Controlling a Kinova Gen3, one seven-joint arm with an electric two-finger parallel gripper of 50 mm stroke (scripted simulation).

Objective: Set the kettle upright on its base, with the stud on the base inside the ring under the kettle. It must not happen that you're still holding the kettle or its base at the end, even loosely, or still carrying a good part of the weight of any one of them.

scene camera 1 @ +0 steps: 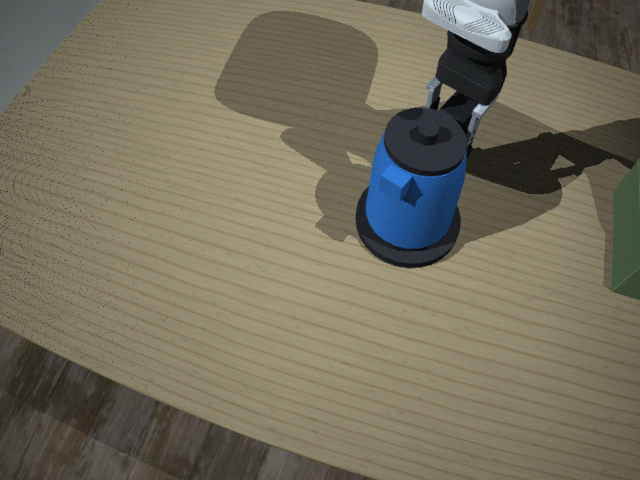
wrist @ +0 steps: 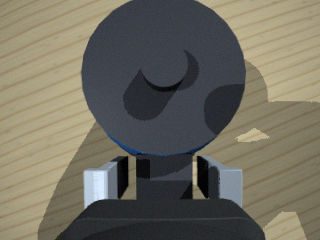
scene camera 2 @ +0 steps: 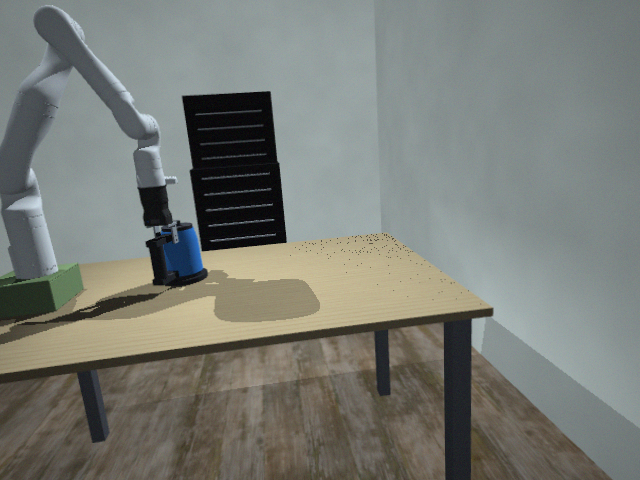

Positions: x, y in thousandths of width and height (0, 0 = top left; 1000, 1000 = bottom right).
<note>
In view: the gripper (scene camera 1: 701, 272), a blue kettle (scene camera 1: 670, 353) and a black round base (scene camera 1: 627, 539).
The blue kettle shows as well in the wrist view (wrist: 417, 290) and in scene camera 2 (scene camera 2: 280, 545). The gripper shows as well in the wrist view (wrist: 508, 710) and in scene camera 2 (scene camera 2: 262, 507).
</note>
